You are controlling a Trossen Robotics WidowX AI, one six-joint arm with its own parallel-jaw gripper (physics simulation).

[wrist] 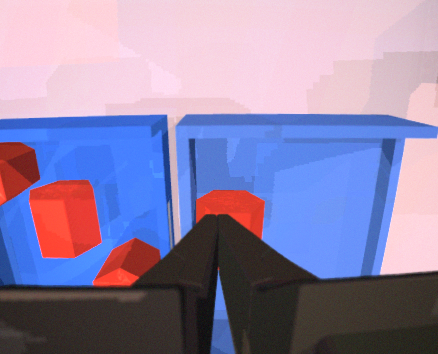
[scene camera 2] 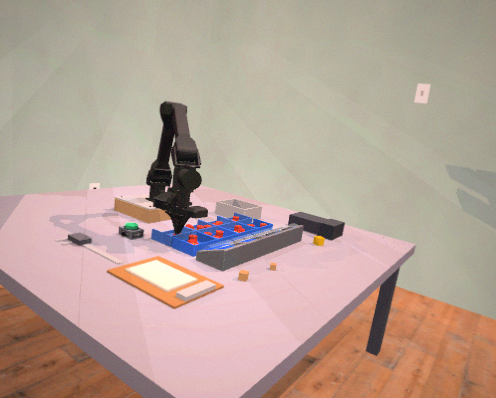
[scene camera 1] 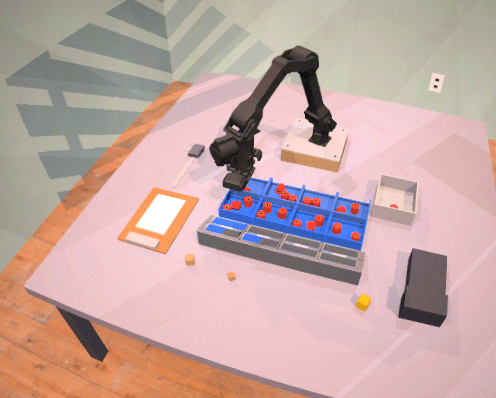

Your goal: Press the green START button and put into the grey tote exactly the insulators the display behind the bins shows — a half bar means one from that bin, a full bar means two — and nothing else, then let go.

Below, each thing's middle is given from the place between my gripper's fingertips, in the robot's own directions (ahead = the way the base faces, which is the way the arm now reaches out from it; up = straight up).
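Counted from my hand, the dark box (scene camera 1: 424,300) is 9 cm ahead and 61 cm to the left; the grey tote (scene camera 1: 403,193) is 19 cm behind and 44 cm to the left.
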